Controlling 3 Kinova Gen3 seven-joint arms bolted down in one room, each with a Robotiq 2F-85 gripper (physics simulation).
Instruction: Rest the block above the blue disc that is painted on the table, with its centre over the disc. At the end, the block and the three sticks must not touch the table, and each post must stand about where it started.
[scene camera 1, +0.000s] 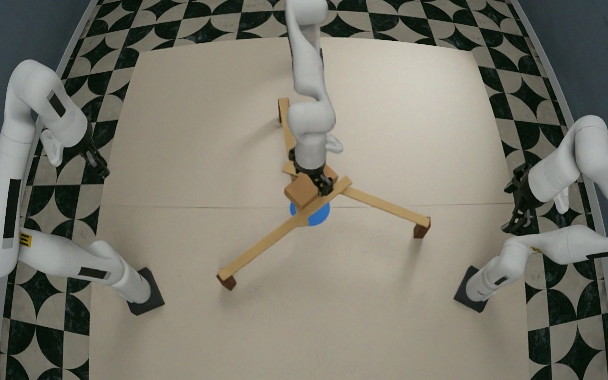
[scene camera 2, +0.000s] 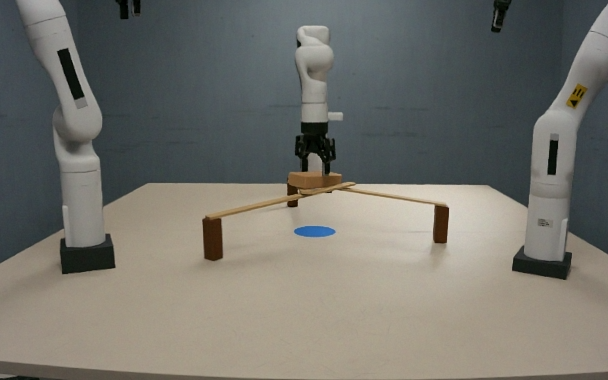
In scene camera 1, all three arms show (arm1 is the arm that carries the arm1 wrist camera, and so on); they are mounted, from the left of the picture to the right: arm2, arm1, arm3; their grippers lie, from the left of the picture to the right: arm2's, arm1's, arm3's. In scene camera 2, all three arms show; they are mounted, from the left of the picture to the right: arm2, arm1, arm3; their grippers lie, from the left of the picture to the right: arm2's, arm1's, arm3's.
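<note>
The orange-brown block (scene camera 1: 301, 191) (scene camera 2: 306, 179) lies on the crossing of three sticks above the blue disc (scene camera 1: 320, 216) (scene camera 2: 315, 231). The left stick (scene camera 1: 260, 248) (scene camera 2: 250, 206), right stick (scene camera 1: 390, 204) (scene camera 2: 400, 197) and back stick (scene camera 1: 287, 125) interlock off the table. Each rests on an upright post: left (scene camera 1: 228, 284) (scene camera 2: 213, 239), right (scene camera 1: 421, 230) (scene camera 2: 440, 225), back (scene camera 1: 280, 114) (scene camera 2: 292, 196). Arm1's gripper (scene camera 2: 315, 169) is low at the block, its fingers looking slightly spread on either side; it partly hides the block from above. Arm2's gripper (scene camera 1: 101, 169) and arm3's gripper (scene camera 1: 511, 209) are away at the sides.
Arm1 reaches in from the back. Arm2's base (scene camera 1: 145, 295) (scene camera 2: 87, 257) stands left of the sticks, arm3's base (scene camera 1: 470, 295) (scene camera 2: 541, 265) right of them. Their grippers hang high near the table's side edges.
</note>
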